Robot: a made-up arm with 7 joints.
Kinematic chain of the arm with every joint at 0, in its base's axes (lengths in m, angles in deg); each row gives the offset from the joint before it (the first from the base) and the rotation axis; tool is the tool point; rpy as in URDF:
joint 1: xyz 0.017 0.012 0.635 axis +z
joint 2: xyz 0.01 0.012 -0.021 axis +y
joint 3: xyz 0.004 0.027 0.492 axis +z
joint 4: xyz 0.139 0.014 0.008 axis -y
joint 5: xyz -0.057 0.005 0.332 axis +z
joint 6: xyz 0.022 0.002 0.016 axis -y
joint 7: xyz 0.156 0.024 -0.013 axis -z
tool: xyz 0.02 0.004 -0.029 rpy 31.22 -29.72 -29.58
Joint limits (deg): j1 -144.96..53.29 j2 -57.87..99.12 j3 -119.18..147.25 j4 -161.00..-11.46 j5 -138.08..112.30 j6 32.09..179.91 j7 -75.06..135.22
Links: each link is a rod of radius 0.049 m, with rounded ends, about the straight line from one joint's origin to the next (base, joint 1, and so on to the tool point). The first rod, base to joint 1, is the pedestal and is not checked.
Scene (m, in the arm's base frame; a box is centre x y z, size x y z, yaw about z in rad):
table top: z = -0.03
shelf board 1: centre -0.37 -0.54 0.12 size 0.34 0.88 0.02 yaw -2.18
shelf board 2: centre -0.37 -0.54 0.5 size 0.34 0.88 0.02 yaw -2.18
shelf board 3: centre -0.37 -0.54 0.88 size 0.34 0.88 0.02 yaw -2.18
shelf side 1: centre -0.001 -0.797 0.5 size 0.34 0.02 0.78 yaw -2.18
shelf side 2: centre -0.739 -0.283 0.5 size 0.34 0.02 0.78 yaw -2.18
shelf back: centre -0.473 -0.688 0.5 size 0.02 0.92 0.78 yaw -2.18
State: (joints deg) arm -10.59 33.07 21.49 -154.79 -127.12 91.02 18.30
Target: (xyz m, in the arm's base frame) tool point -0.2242 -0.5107 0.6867
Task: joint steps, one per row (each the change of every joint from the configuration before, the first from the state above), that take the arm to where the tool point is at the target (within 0.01 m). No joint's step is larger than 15 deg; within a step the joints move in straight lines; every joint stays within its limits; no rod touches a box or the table.
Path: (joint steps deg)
1: -12.54 -3.07 -12.21 3.48 0.28 -3.42 -0.17
2: -12.54 -3.08 -12.21 3.49 0.28 -3.41 -0.17
3: -12.54 -3.07 -12.20 3.48 0.28 -3.42 -0.17
4: -12.54 -3.08 -12.21 3.48 0.28 -3.42 -0.17
5: -12.54 -3.07 -12.21 3.49 0.28 -3.41 -0.17

